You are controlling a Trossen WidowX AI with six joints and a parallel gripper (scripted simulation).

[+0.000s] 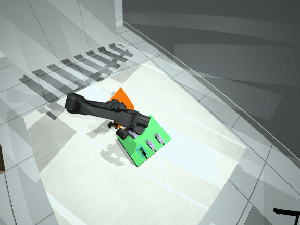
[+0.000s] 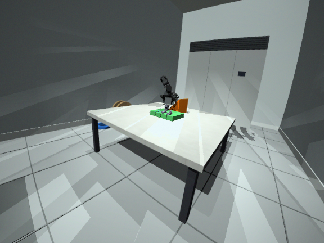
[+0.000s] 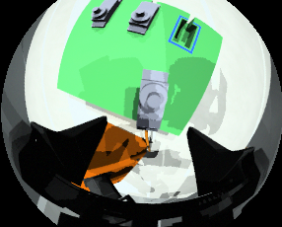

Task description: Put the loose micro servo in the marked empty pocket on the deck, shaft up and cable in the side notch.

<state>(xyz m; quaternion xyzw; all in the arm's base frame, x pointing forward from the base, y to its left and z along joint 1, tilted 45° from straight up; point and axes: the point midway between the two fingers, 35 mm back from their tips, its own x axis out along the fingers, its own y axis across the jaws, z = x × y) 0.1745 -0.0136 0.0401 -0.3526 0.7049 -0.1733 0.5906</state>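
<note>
My gripper tip is now 10 cm above the green robot deck, 7 cm to the right of it and 3 cm short of it.
</note>
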